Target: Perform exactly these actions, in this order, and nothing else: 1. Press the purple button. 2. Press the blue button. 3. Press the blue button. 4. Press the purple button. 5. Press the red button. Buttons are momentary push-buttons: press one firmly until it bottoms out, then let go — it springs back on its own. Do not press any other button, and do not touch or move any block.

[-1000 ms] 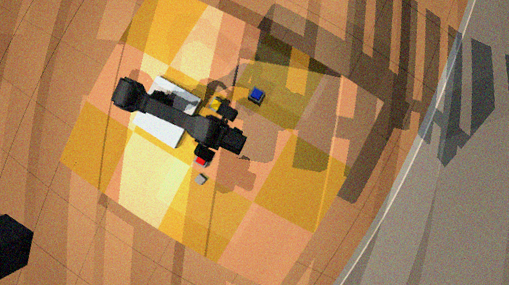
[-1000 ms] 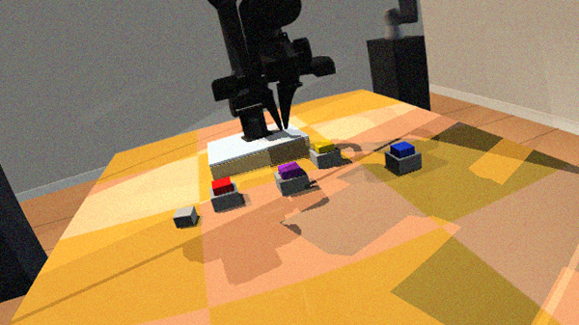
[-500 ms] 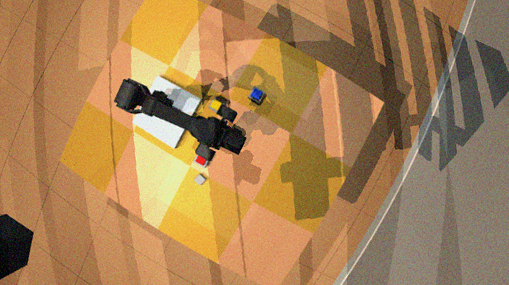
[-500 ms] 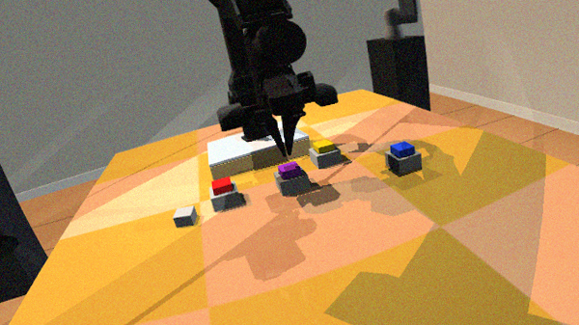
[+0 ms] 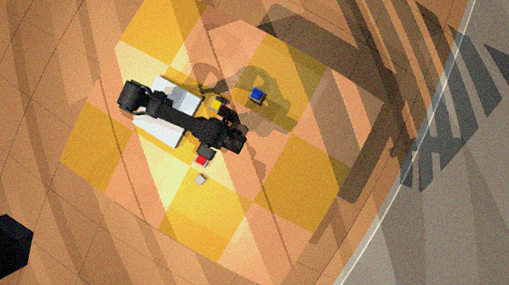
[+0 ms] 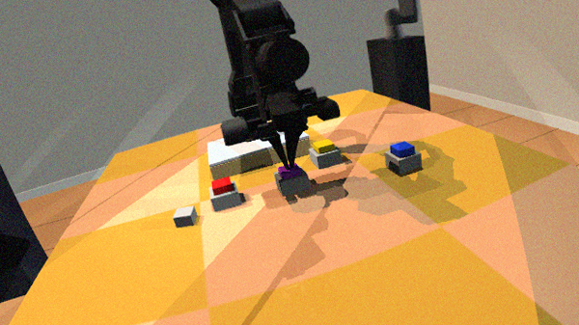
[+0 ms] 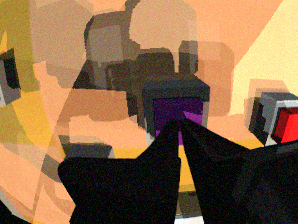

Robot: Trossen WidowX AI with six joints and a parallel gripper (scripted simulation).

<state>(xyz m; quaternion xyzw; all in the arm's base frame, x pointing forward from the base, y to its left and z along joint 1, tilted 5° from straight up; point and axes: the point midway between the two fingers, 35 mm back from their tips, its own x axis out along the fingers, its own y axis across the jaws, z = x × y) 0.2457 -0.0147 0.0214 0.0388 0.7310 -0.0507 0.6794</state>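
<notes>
The purple button lies 1 cm below my gripper tip. Round my gripper tip: yellow button 5 cm behind, 9 cm to the left; then small grey block 1 cm behind, 19 cm to the right, 3 cm below; then red button 3 cm behind, 11 cm to the right.
</notes>
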